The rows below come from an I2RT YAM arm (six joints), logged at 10 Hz.
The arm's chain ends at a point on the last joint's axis. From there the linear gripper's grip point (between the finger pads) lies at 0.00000 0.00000 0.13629 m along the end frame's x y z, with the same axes.
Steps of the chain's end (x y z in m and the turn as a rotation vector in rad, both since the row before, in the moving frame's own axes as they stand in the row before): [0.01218 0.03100 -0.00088 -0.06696 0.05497 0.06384]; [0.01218 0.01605 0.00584 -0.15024 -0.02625 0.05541]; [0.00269 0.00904 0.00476 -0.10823 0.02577 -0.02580]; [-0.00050 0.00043 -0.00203 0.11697 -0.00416 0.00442]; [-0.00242 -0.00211 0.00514 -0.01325 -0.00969 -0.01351]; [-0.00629 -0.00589 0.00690 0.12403 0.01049 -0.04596]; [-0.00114 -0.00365 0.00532 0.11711 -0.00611 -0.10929]
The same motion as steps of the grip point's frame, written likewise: [0.01937 0.04035 -0.00139 -0.06696 0.05497 0.06384]; [0.00805 0.03634 0.00426 -0.15024 -0.02625 0.05541]; [0.00638 0.02371 0.00392 -0.10823 0.02577 -0.02580]; [-0.00103 -0.01548 -0.00296 0.11697 -0.00416 0.00442]; [-0.00373 -0.00030 0.00512 -0.01325 -0.00969 -0.01351]; [-0.00525 -0.02278 0.00585 0.12403 0.01049 -0.04596]; [-0.00284 -0.01950 0.00438 0.11711 -0.00611 -0.10929]
